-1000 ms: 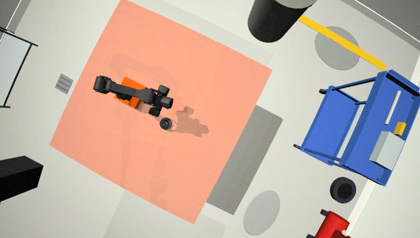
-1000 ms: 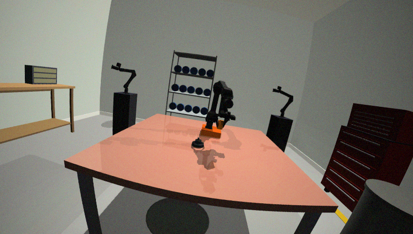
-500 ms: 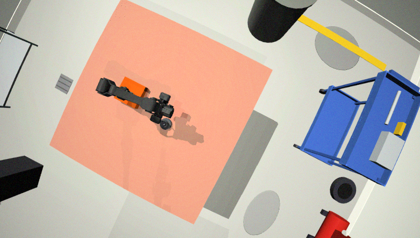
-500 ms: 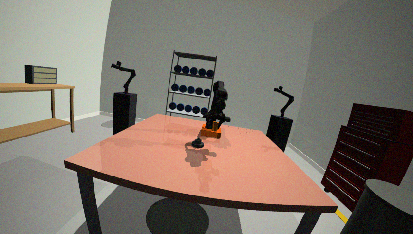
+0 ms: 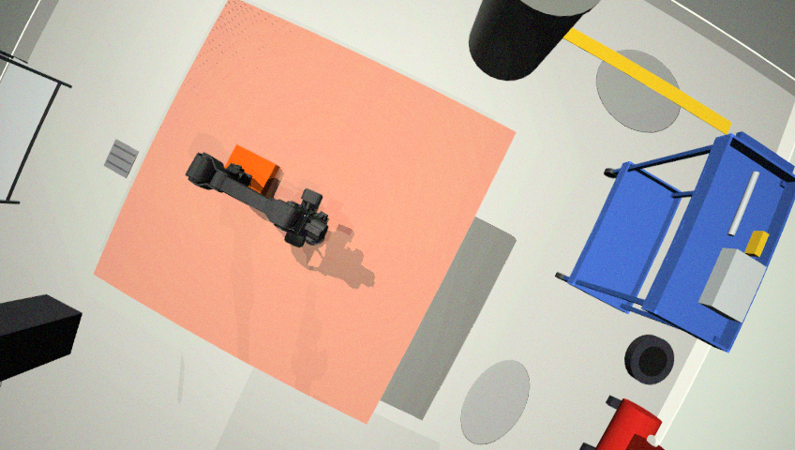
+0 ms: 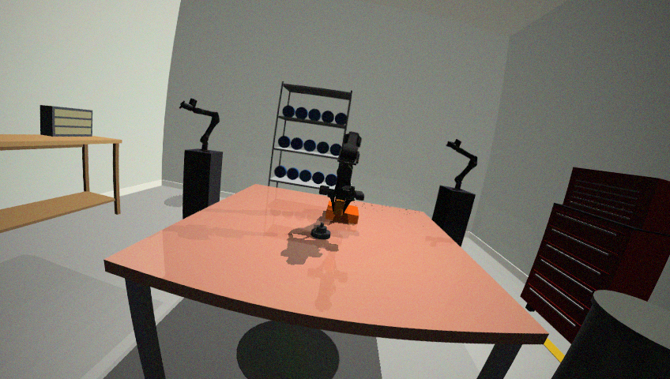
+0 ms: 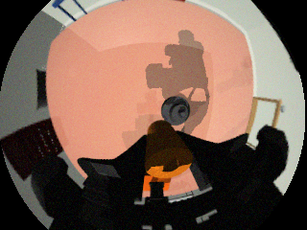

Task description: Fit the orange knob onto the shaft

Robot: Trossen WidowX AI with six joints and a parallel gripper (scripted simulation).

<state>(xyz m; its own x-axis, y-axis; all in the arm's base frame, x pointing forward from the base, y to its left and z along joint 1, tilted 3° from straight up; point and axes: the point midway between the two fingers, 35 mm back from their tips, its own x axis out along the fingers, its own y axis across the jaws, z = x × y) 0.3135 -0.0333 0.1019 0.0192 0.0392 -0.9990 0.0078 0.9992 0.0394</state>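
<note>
The round dark pedestal lies 80 mm below my gripper tip, 60 mm to the right of it and 10 mm ahead of it. The rest, counted from my gripper tip: orange knob: 20 mm above.
</note>
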